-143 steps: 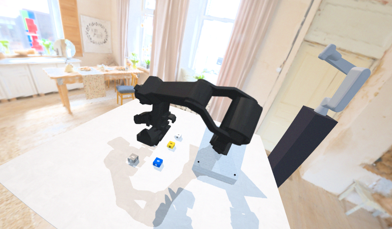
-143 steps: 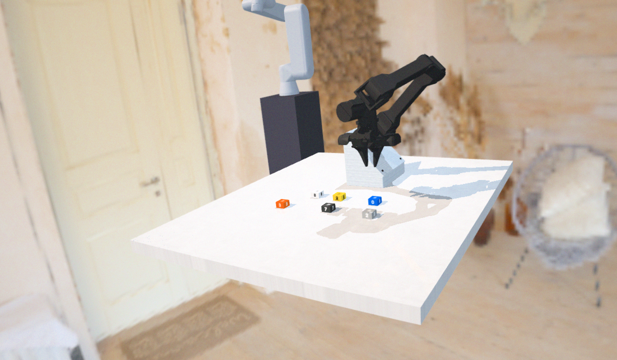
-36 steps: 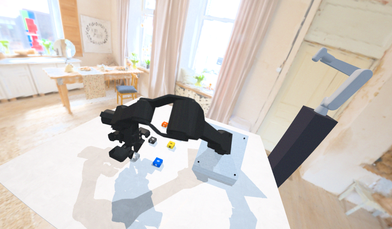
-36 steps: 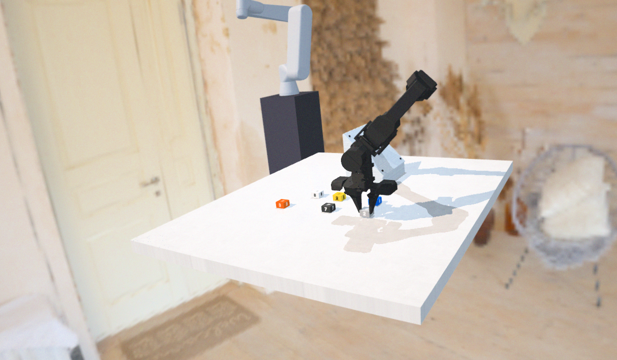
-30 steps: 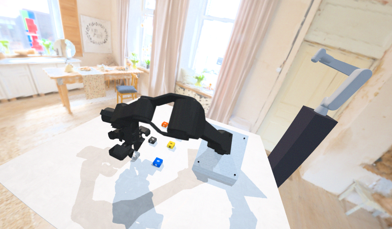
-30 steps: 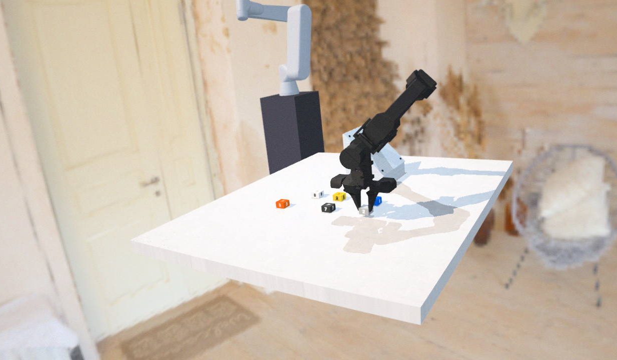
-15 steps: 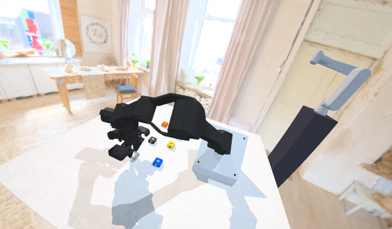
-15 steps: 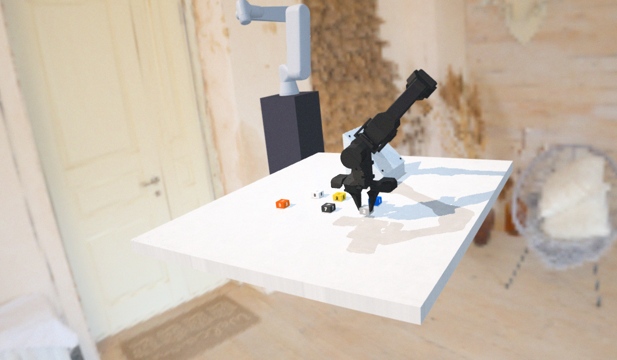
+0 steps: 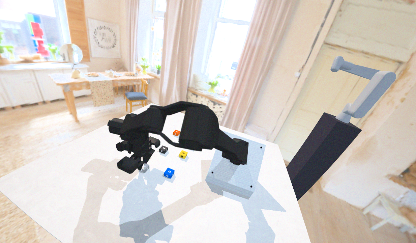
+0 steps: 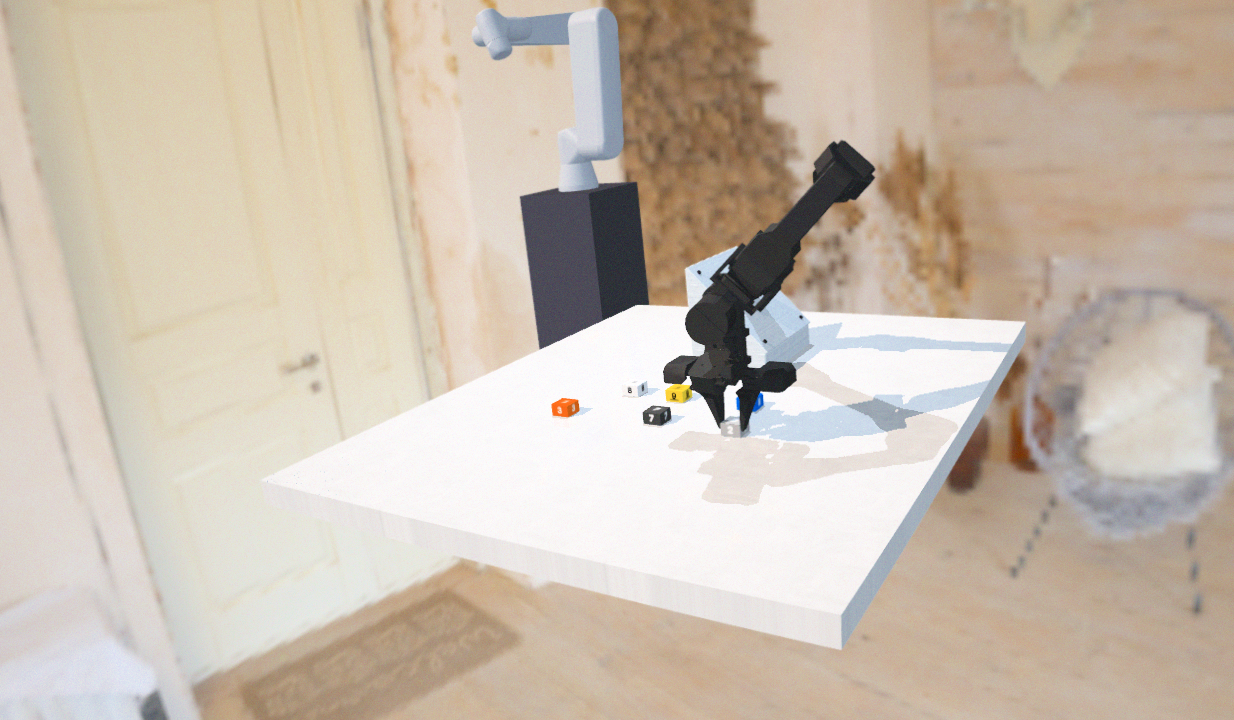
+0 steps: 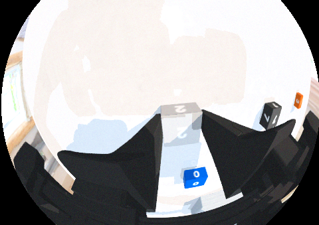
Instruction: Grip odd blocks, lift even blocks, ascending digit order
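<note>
Now: the grey block marked 2 1 cm behind my gripper tip. Also, from my gripper tip: blue block marked 0: 12 cm behind, 3 cm to the right; then yellow block: 16 cm to the right, 12 cm behind; then black block marked 7: 14 cm to the right, 2 cm behind.
</note>
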